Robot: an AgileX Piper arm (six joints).
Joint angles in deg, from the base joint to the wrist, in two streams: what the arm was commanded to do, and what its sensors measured. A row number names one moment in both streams.
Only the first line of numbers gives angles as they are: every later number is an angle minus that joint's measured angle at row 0.
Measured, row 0: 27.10, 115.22, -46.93, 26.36, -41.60, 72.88
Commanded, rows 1 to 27: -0.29, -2.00, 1.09, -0.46, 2.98, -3.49; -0.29, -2.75, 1.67, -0.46, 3.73, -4.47; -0.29, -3.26, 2.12, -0.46, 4.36, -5.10; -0.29, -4.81, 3.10, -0.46, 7.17, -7.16; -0.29, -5.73, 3.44, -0.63, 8.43, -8.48; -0.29, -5.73, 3.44, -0.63, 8.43, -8.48; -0.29, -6.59, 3.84, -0.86, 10.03, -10.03; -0.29, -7.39, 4.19, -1.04, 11.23, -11.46; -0.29, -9.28, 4.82, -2.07, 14.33, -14.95; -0.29, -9.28, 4.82, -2.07, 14.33, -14.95; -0.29, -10.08, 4.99, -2.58, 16.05, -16.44; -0.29, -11.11, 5.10, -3.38, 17.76, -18.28; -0.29, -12.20, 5.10, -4.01, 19.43, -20.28; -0.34, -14.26, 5.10, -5.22, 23.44, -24.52; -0.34, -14.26, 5.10, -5.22, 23.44, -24.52; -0.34, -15.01, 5.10, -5.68, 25.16, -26.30; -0.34, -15.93, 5.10, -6.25, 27.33, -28.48; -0.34, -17.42, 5.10, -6.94, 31.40, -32.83; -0.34, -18.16, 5.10, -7.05, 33.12, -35.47; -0.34, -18.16, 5.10, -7.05, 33.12, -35.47; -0.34, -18.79, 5.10, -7.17, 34.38, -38.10; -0.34, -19.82, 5.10, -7.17, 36.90, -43.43; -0.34, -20.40, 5.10, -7.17, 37.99, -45.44; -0.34, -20.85, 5.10, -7.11, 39.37, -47.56; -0.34, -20.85, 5.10, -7.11, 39.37, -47.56; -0.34, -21.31, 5.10, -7.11, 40.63, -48.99; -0.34, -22.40, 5.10, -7.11, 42.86, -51.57
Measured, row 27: -0.06, -20.62, 5.05, -6.36, 39.42, -46.47
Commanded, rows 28 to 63: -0.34, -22.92, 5.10, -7.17, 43.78, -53.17; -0.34, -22.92, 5.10, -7.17, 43.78, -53.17; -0.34, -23.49, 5.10, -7.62, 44.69, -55.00; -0.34, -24.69, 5.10, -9.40, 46.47, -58.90; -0.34, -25.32, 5.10, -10.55, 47.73, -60.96; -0.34, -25.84, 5.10, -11.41, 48.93, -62.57; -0.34, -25.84, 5.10, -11.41, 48.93, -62.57; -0.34, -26.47, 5.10, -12.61, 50.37, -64.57; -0.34, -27.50, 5.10, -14.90, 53.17, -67.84; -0.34, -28.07, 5.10, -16.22, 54.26, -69.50; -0.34, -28.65, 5.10, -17.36, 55.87, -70.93; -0.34, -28.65, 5.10, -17.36, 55.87, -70.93; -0.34, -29.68, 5.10, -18.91, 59.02, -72.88; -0.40, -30.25, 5.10, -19.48, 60.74, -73.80; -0.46, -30.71, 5.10, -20.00, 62.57, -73.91; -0.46, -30.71, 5.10, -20.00, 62.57, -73.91; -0.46, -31.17, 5.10, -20.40, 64.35, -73.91; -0.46, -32.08, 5.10, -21.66, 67.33, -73.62; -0.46, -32.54, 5.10, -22.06, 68.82, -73.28; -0.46, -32.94, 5.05, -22.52, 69.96, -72.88; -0.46, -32.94, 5.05, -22.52, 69.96, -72.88; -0.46, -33.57, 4.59, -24.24, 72.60, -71.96; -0.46, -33.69, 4.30, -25.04, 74.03, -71.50; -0.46, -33.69, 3.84, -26.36, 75.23, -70.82; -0.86, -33.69, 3.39, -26.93, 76.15, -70.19; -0.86, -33.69, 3.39, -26.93, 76.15, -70.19; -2.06, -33.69, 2.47, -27.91, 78.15, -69.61; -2.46, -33.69, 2.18, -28.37, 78.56, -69.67; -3.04, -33.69, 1.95, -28.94, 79.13, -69.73; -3.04, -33.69, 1.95, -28.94, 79.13, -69.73; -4.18, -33.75, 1.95, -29.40, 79.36, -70.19; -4.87, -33.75, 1.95, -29.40, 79.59, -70.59; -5.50, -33.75, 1.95, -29.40, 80.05, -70.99; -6.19, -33.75, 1.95, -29.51, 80.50, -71.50; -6.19, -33.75, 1.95, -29.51, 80.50, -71.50; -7.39, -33.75, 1.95, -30.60, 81.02, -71.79
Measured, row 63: -5.67, -33.46, 2.18, -29.22, 79.59, -70.93
